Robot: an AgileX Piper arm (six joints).
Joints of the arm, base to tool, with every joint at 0 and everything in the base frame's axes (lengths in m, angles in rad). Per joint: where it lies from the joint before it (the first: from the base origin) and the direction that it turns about. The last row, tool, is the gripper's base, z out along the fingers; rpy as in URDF.
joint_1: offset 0 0 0.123 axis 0 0 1
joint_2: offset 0 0 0 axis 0 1 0
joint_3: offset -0.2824 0 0.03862 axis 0 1 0
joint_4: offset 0.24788 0 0.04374 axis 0.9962 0 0.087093
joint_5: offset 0 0 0 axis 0 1 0
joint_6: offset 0.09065 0 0.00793 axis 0.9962 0 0.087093
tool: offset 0 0 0 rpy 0 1.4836 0
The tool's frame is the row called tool.
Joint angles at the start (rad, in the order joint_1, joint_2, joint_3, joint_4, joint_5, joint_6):
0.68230, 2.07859, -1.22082, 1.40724, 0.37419, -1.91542
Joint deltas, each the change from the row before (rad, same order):
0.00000, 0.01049, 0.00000, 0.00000, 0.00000, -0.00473
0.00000, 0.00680, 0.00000, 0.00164, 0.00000, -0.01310
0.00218, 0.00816, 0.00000, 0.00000, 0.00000, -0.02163
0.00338, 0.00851, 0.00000, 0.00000, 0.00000, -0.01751
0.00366, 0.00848, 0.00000, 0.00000, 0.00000, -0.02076
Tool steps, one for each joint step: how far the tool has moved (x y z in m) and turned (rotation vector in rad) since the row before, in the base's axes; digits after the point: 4 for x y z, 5 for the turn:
0.0000, 0.0000, -0.0044, -0.00783, 0.00496, 0.00328
0.0000, 0.0000, -0.0028, -0.00668, -0.00275, 0.00800
-0.0007, 0.0007, -0.0035, -0.01049, -0.00808, 0.01740
-0.0010, 0.0010, -0.0036, -0.00960, -0.00503, 0.01579
-0.0011, 0.0011, -0.0036, -0.01024, -0.00716, 0.01848

